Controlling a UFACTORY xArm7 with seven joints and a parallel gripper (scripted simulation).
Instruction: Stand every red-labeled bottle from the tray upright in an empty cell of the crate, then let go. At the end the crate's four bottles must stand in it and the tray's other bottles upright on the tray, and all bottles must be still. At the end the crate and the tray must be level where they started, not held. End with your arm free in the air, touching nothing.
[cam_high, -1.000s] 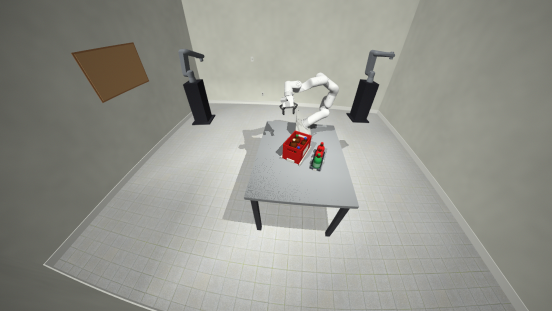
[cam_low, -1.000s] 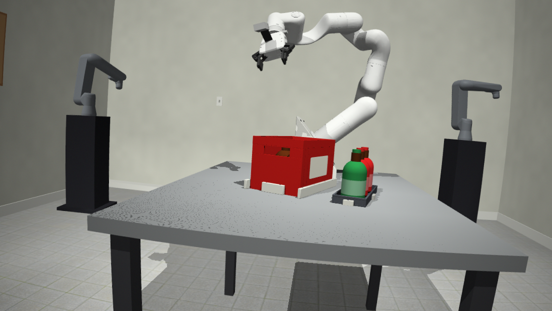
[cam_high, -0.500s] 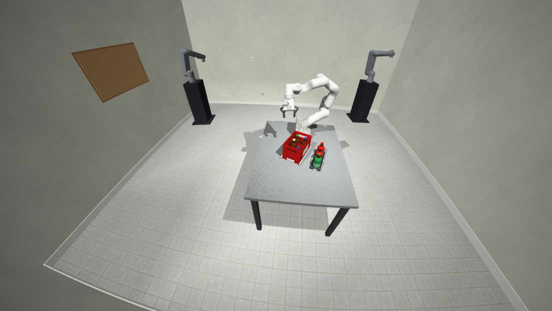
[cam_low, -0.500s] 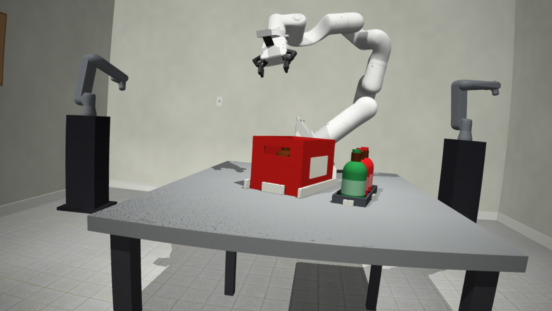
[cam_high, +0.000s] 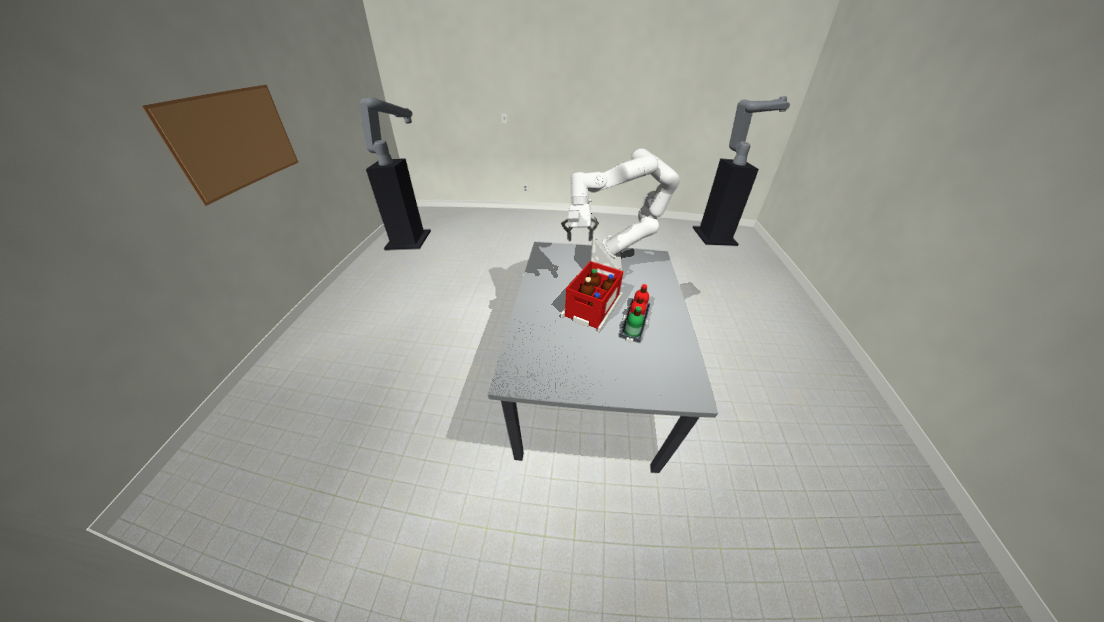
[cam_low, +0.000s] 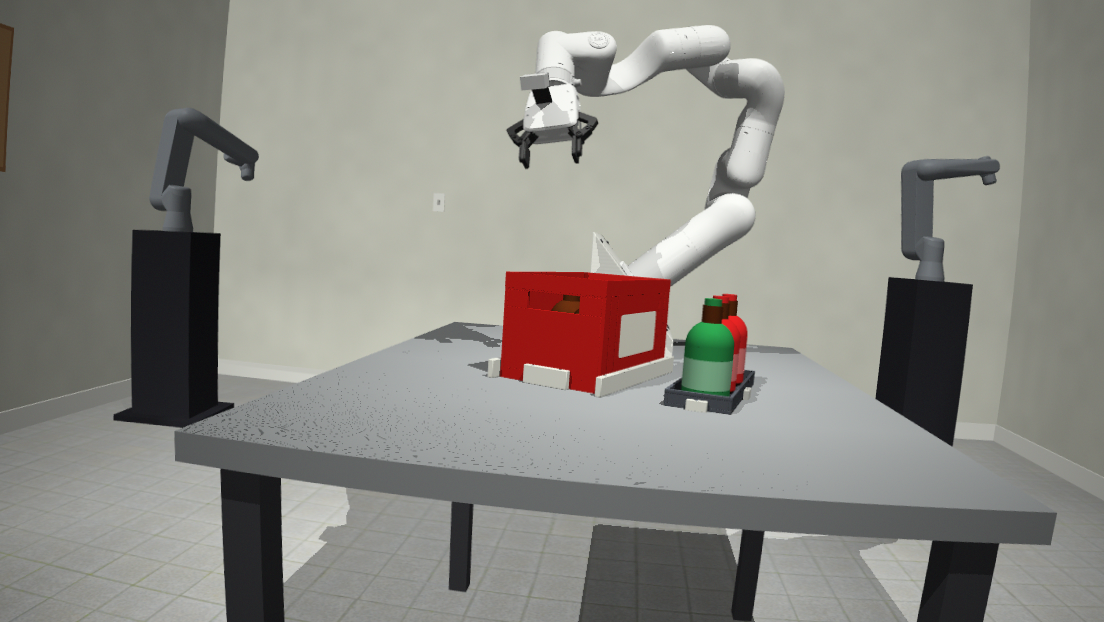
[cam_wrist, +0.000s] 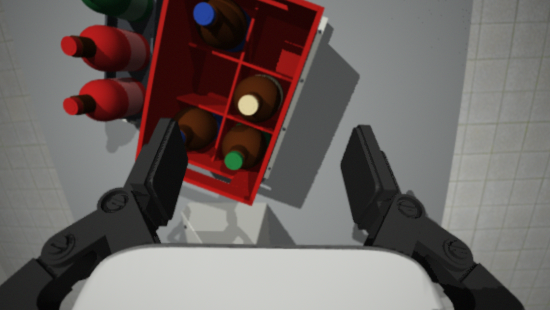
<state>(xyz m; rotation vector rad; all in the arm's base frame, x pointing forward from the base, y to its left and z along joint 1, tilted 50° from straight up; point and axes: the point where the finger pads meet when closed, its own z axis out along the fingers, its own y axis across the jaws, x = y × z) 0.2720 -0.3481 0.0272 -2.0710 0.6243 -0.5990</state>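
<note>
Right now my hand is 220 mm short of the green bottle, 260 mm to the right of it and 290 mm above it. The rest, counted from my hand: brown bottle: 10 mm ahead, 50 mm to the left, 290 mm below; red-labeled bottle: 60 mm ahead, 330 mm to the left, 290 mm below; red crate: 30 mm ahead, 90 mm to the left, 300 mm below.
</note>
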